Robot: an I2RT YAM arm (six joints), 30 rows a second.
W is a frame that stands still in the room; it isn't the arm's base.
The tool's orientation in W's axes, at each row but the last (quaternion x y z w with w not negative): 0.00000, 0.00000, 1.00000, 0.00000; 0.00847, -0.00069, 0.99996, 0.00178; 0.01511, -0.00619, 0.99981, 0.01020; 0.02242, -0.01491, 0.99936, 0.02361; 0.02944, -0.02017, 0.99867, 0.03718; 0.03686, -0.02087, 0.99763, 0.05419; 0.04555, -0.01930, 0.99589, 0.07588; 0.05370, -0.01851, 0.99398, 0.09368; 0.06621, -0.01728, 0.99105, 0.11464; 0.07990, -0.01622, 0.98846, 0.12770; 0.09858, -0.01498, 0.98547, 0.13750
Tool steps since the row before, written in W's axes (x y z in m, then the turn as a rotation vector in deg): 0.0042, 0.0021, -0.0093, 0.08, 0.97, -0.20; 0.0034, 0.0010, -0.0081, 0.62, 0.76, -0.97; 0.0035, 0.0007, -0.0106, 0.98, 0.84, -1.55; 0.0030, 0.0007, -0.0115, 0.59, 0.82, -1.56; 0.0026, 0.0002, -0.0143, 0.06, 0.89, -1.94; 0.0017, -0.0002, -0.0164, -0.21, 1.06, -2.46; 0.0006, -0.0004, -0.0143, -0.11, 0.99, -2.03; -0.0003, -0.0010, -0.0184, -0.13, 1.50, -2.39; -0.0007, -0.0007, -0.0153, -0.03, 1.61, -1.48; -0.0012, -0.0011, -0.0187, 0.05, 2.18, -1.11; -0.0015, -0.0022, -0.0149, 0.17, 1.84, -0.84
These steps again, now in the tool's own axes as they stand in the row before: -0.0042, -0.0021, -0.0093, -0.08, -0.97, -0.20; -0.0035, -0.0010, -0.0080, -0.63, -0.76, -0.96; -0.0038, -0.0006, -0.0105, -1.01, -0.84, -1.53; -0.0035, -0.0005, -0.0114, -0.62, -0.80, -1.56; -0.0034, 0.0001, -0.0141, -0.11, -0.82, -1.97; -0.0029, 0.0006, -0.0162, 0.13, -0.94, -2.51; -0.0020, 0.0008, -0.0142, 0.07, -0.90, -2.07; -0.0019, 0.0015, -0.0183, 0.14, -1.38, -2.46; -0.0016, 0.0011, -0.0152, 0.19, -1.53, -1.55; -0.0022, 0.0016, -0.0186, 0.32, -2.11, -1.20; -0.0021, 0.0026, -0.0148, 0.17, -1.81, -0.90
